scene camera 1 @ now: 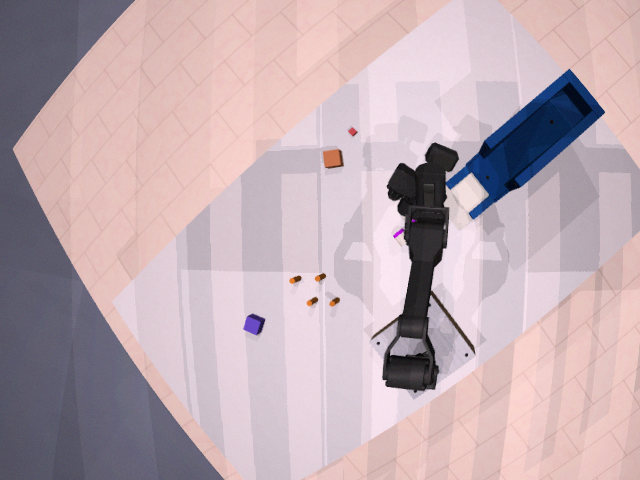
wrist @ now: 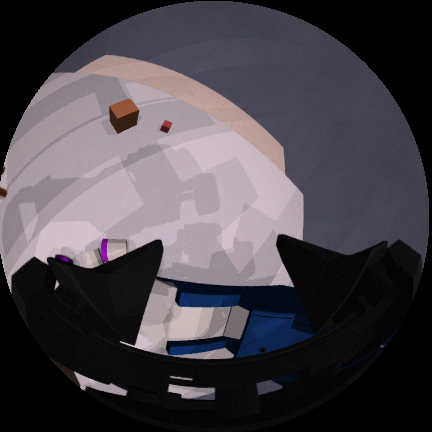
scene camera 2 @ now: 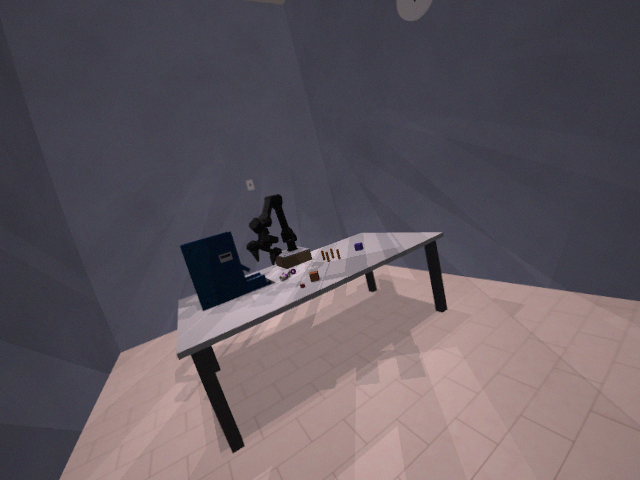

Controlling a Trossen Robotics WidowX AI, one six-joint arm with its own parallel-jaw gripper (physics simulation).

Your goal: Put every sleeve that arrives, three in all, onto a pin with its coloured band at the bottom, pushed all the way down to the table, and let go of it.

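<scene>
White sleeves with purple bands lie on the table. One sleeve [wrist: 117,249] [scene camera 2: 283,276] lies on its side, its band at one end. A second white sleeve body [wrist: 90,258] lies beside it. A purple ring [wrist: 63,259] [scene camera 2: 292,271] shows near them, partly behind a finger in the wrist view; which sleeve it belongs to is unclear. In scene camera 1 the arm hides most of them, and a purple band [scene camera 1: 398,233] shows beside it. Several bare orange pins [scene camera 1: 320,277] [scene camera 2: 331,253] stand upright. My gripper [scene camera 1: 422,167] [scene camera 2: 264,255] [wrist: 220,243] is open and empty, above the table near the chute mouth.
A blue chute [scene camera 1: 528,111] [scene camera 2: 211,273] [wrist: 272,330] stands at the right in scene camera 1, with a pale pad [scene camera 1: 469,192] [wrist: 200,321] at its mouth. An orange cube [scene camera 1: 332,158] [scene camera 2: 314,275] [wrist: 124,109], a small red cube [scene camera 1: 352,131] [scene camera 2: 302,285] [wrist: 166,126] and a purple cube [scene camera 1: 253,324] [scene camera 2: 358,246] are on the table.
</scene>
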